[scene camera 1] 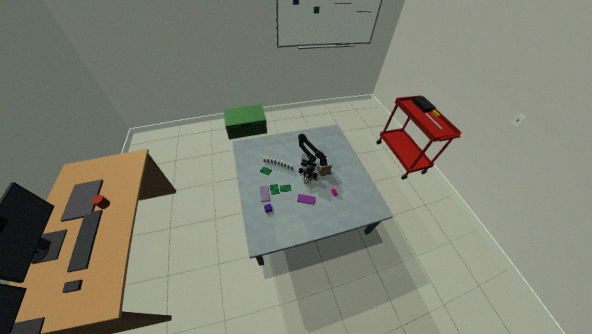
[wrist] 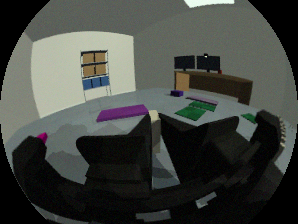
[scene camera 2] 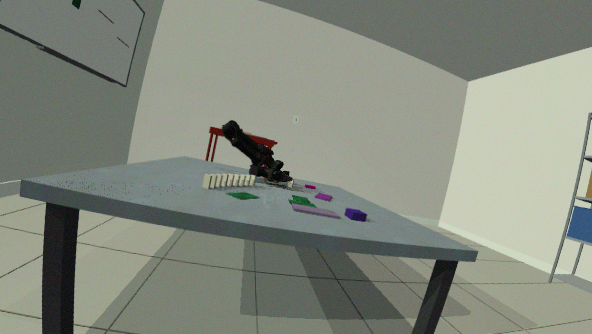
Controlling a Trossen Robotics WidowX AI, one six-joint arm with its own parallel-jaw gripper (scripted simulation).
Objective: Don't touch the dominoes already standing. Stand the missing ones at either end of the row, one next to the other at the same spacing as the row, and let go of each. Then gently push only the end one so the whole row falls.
Note:
The gripper (wrist: 153, 117) holds a cream domino.

